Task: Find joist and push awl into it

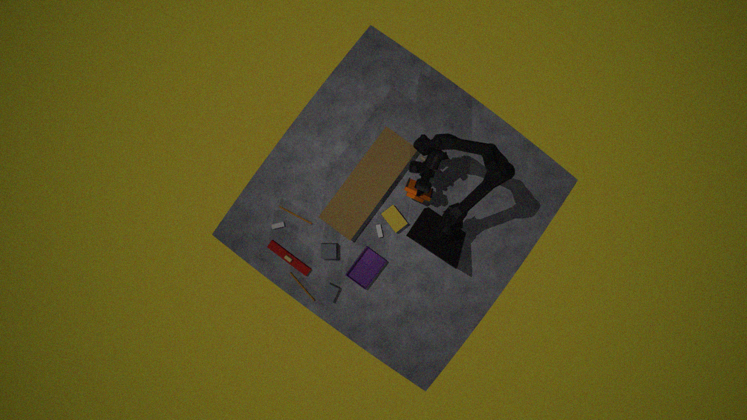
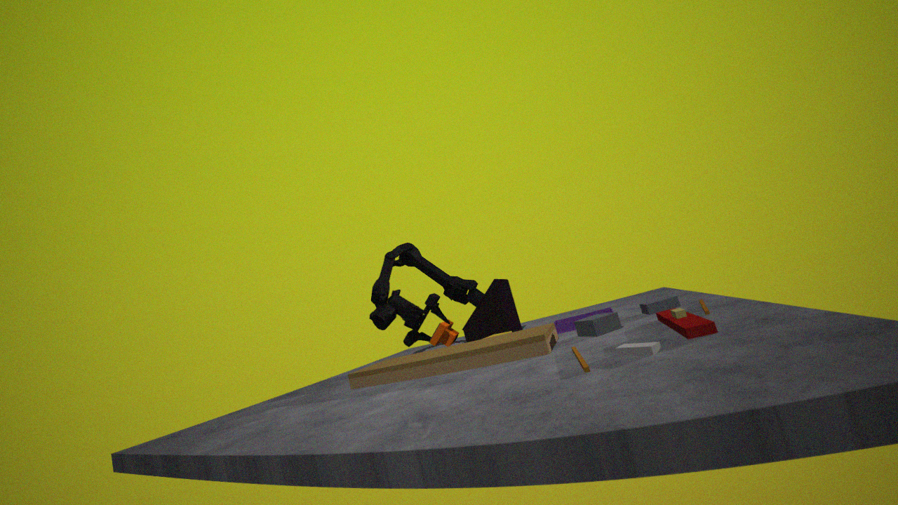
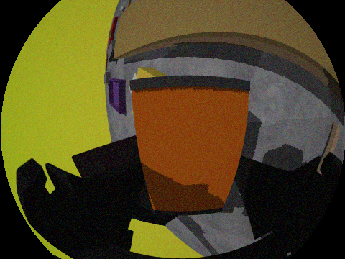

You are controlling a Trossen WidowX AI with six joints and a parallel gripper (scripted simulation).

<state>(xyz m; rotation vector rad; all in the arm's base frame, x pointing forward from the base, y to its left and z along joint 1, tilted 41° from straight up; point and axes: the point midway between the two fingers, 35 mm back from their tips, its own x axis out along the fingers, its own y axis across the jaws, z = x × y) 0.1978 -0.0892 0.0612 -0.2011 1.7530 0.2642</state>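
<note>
Now: the awl 15 cm to the right of my gripper tip, 7 cm below it and 2 cm ahead of it. Also, from my gripper tip: yellow block (16 cm to the left, 6 cm below); purple tray (42 cm to the left, 6 cm below, 6 cm behind); orange stud finder (2 cm below, 2 cm behind, 1 cm to the left).
</note>
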